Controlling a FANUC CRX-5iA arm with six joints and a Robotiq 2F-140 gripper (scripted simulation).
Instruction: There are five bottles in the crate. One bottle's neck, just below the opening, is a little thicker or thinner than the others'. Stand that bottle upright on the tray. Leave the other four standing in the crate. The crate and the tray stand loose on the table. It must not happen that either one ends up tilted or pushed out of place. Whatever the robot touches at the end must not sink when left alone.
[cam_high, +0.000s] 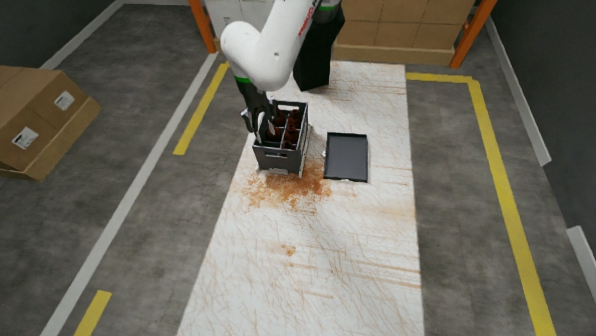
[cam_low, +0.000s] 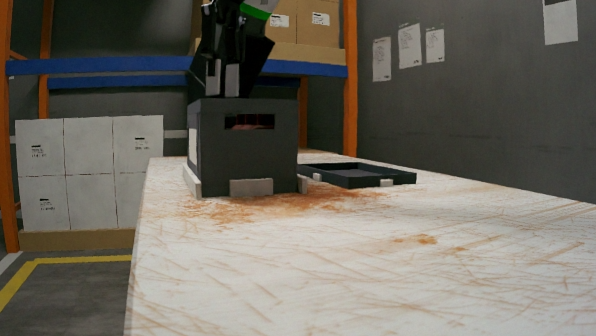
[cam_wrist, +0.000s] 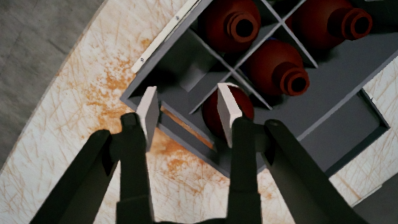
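Right now the grey crate is 90 mm behind my hand, 30 mm to the left of it and 130 mm below it. Also, from my hand: dark tray 110 mm behind, 320 mm to the left, 200 mm below.
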